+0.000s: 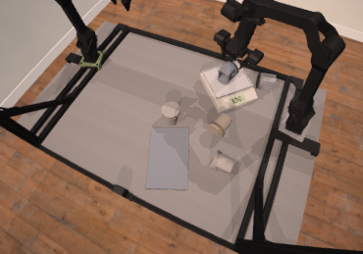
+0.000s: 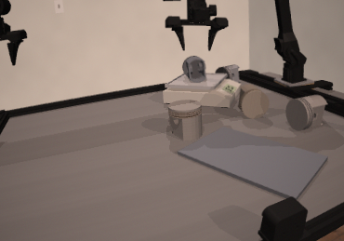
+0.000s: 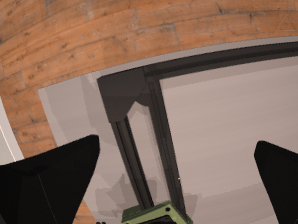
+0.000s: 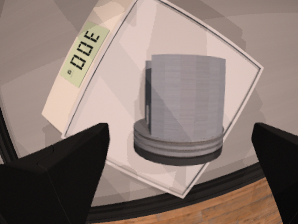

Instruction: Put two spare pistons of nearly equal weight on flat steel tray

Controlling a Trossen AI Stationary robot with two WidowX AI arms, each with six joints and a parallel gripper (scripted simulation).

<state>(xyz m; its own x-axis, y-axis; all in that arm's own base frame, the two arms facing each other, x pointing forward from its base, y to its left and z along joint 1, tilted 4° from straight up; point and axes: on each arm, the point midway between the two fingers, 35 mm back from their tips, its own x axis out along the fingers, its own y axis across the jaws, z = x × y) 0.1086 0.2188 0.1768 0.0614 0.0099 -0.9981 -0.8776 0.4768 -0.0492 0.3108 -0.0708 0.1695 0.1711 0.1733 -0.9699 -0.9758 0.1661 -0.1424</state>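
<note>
The dark piston lies 90 mm below my right hand and 10 mm to the left of it. Round my right hand: weighing scale: 150 mm below, 20 mm behind; then flat steel tray: 410 mm behind, 180 mm below, 100 mm to the left.
</note>
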